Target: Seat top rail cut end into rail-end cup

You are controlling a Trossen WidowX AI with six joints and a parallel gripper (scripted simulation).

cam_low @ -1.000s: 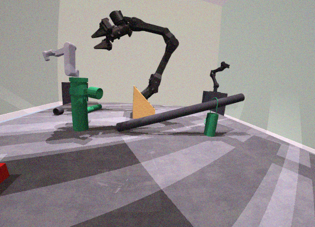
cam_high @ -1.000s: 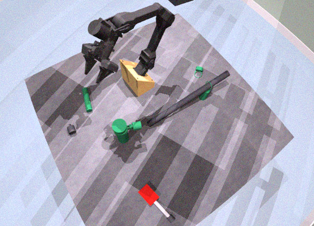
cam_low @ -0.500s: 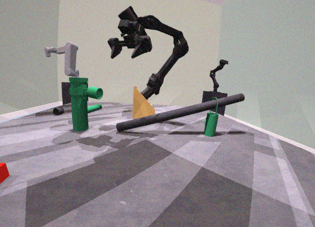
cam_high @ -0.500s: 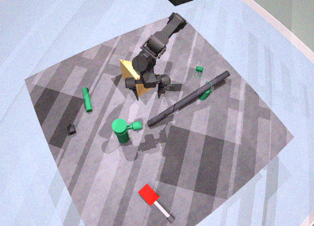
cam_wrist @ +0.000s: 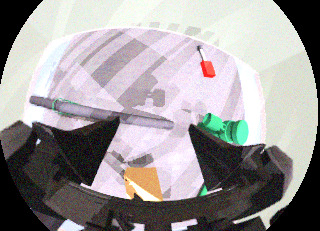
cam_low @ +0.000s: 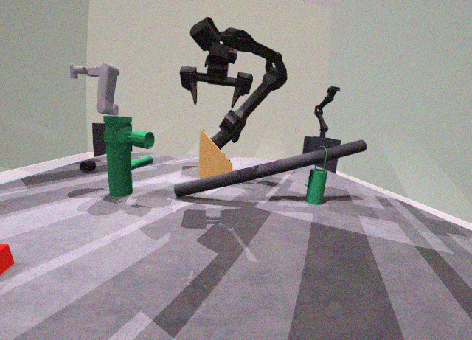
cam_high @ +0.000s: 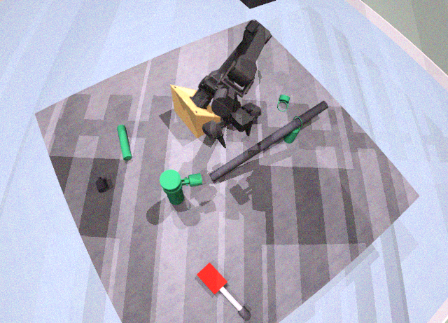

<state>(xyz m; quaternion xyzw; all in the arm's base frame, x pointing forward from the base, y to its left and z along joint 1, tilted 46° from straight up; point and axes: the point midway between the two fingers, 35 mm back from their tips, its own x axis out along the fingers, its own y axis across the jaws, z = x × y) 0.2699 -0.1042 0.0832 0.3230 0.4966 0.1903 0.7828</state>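
Right now the green rail-end cup is 18 cm to the right of my gripper tip, 9 cm below it and 1 cm ahead of it. Round my gripper tip: small green post (30 cm to the left, 14 cm below, 2 cm ahead); green cylinder (33 cm behind, 32 cm to the right, 23 cm below); small dark cylinder (47 cm to the right, 22 cm below, 22 cm behind).
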